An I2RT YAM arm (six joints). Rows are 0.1 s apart.
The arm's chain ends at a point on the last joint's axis. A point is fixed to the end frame.
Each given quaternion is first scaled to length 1.
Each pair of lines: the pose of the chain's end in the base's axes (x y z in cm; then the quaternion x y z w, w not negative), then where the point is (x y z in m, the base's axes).
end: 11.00, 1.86, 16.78, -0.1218, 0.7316, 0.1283, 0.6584
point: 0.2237 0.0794 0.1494
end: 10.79, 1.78, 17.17, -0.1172, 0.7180, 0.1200, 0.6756
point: 0.2234 0.0765 0.1584
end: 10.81, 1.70, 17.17, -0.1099, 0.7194, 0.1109, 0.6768
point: 0.2250 0.0729 0.1583
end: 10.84, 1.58, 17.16, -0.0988, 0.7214, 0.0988, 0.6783
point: 0.2271 0.0678 0.1580
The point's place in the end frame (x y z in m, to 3 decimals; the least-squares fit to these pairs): 0.006 0.017 0.129
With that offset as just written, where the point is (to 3 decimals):
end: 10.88, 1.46, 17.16, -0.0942, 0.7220, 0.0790, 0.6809
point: 0.229 0.062 0.158
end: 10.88, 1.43, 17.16, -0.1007, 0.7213, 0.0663, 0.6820
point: 0.230 0.061 0.157
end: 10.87, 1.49, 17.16, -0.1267, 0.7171, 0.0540, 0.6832
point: 0.229 0.063 0.156
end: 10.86, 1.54, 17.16, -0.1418, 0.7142, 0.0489, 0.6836
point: 0.228 0.065 0.156
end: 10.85, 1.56, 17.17, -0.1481, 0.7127, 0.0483, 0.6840
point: 0.228 0.066 0.156
